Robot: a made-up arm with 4 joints. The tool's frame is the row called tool.
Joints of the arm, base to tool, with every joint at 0 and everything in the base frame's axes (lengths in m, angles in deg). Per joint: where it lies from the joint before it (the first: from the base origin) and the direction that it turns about. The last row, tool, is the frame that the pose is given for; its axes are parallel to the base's.
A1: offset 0 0 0.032 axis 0 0 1
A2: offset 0.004 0.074 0.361 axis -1 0 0
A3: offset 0.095 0.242 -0.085 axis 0 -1 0
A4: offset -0.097 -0.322 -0.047 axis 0 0 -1
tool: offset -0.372 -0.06 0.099
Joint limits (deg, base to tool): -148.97..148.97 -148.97..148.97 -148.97..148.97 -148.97..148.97
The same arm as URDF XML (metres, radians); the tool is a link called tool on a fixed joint. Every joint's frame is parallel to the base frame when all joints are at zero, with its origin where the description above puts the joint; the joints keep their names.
<robot name="arm">
  <joint name="tool_joint" type="fixed">
    <parent link="link4"/>
    <child link="tool"/>
    <origin xyz="-0.3720 -0.0600 0.0990" rpy="0.0000 0.0000 0.0000"/>
  </joint>
  <joint name="A4" type="revolute">
    <parent link="link3"/>
    <child link="link4"/>
    <origin xyz="-0.0970 -0.3220 -0.0470" rpy="0.0000 0.0000 0.0000"/>
    <axis xyz="0 0 -1"/>
    <limit lower="-2.6000" upper="2.6000"/>
  </joint>
  <joint name="A3" type="revolute">
    <parent link="link2"/>
    <child link="link3"/>
    <origin xyz="0.0950 0.2420 -0.0850" rpy="0.0000 0.0000 0.0000"/>
    <axis xyz="0 -1 0"/>
    <limit lower="-2.6000" upper="2.6000"/>
  </joint>
  <joint name="A2" type="revolute">
    <parent link="link1"/>
    <child link="link2"/>
    <origin xyz="0.0040 0.0740 0.3610" rpy="0.0000 0.0000 0.0000"/>
    <axis xyz="-1 0 0"/>
    <limit lower="-2.6000" upper="2.6000"/>
  </joint>
  <joint name="A1" type="revolute">
    <parent link="base"/>
    <child link="link1"/>
    <origin xyz="0.0000 0.0000 0.0320" rpy="0.0000 0.0000 0.0000"/>
    <axis xyz="0 0 1"/>
    <limit lower="-2.6000" upper="2.6000"/>
  </joint>
  <link name="base"/>
  <link name="link1"/>
  <link name="link2"/>
  <link name="link3"/>
  <link name="link4"/>
  <link name="tool"/>
</robot>

